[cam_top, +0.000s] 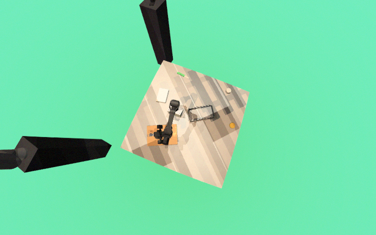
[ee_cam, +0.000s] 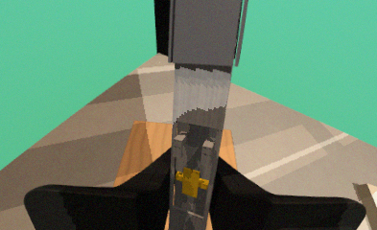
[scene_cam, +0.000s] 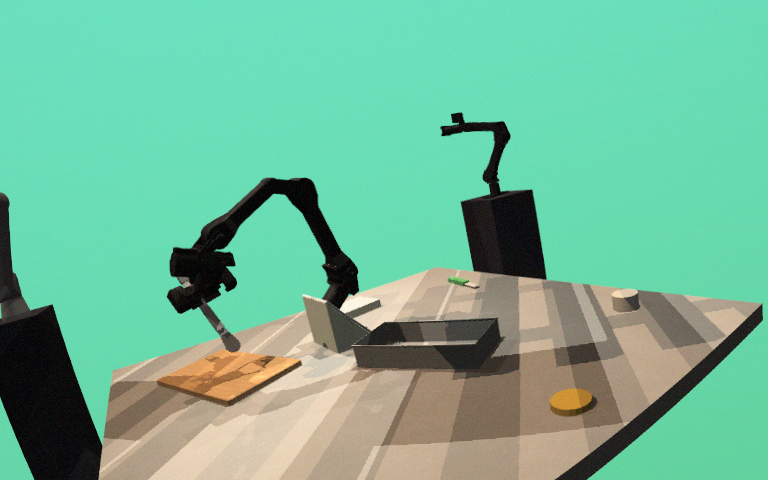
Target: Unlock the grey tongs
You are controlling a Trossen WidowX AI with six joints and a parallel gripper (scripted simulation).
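The yellow lock piece is 3 cm above my gripper tip, 2 cm ahead of it and 1 cm to the left of it. From my gripper tip the other things lie so: wooden board 19 cm below, 3 cm ahead, 2 cm to the left; then grey roasting tin 47 cm to the left, 34 cm ahead, 17 cm below; then pale tile 47 cm to the left, 20 cm behind, 18 cm below.
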